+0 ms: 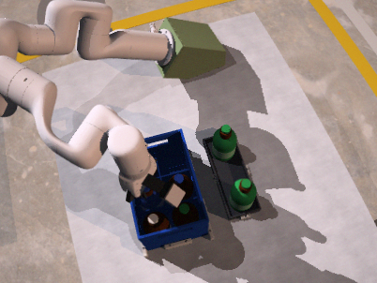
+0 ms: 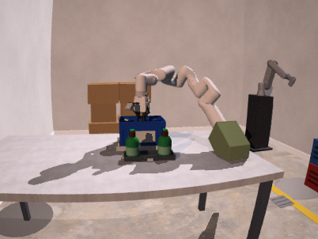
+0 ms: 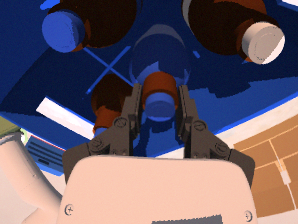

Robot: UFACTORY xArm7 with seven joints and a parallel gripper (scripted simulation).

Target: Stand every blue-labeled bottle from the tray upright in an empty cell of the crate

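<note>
Right now my hand is 70 mm above the blue-labeled bottle. From my hand the other things lie so: black tray (260 mm to the left, 150 mm below); then blue crate (10 mm ahead, 50 mm to the left, 80 mm below).
</note>
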